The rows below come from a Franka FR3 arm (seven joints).
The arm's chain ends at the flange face. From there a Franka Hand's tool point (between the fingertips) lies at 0.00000 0.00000 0.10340 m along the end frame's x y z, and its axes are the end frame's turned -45 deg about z.
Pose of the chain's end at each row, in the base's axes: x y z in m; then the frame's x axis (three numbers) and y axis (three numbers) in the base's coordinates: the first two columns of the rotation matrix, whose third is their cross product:
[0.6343 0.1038 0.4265 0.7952 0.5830 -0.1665 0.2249 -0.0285 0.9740]
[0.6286 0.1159 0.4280 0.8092 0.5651 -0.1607 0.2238 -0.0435 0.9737]
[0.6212 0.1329 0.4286 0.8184 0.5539 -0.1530 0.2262 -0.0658 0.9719]
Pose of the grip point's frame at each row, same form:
[0.6925 0.0198 0.4106 0.4033 0.4324 -0.8065 0.7213 0.3921 0.5710]
[0.6848 0.0307 0.4113 0.4139 0.4303 -0.8021 0.7304 0.3688 0.5749]
[0.6758 0.0471 0.4101 0.4187 0.4382 -0.7954 0.7386 0.3451 0.5790]

